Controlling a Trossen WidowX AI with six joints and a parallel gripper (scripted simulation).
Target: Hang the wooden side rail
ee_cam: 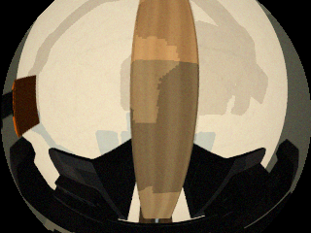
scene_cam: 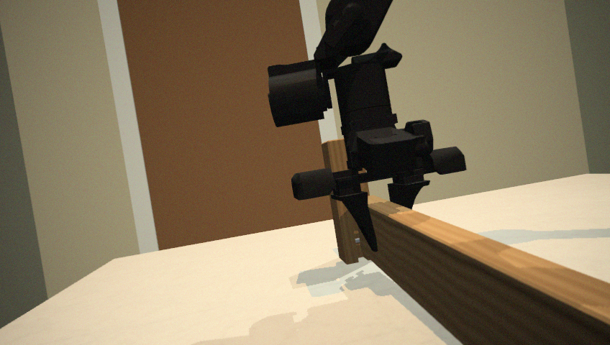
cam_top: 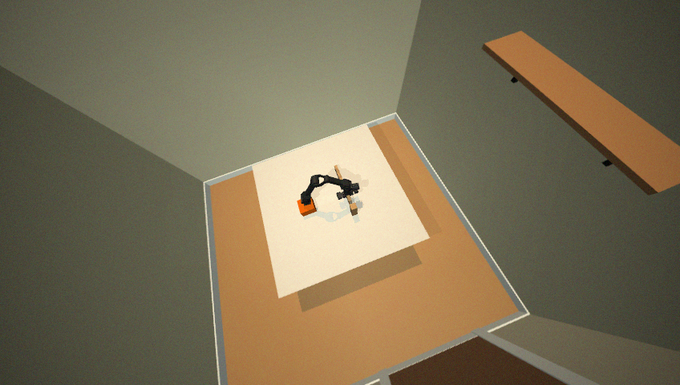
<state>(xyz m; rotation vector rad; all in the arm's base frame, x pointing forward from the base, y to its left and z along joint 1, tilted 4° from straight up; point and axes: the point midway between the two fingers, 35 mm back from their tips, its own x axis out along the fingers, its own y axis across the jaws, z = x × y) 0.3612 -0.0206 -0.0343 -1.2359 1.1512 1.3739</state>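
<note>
My gripper tip is 20 mm short of the wooden headboard post, 150 mm to the left of it and 40 mm below it.
</note>
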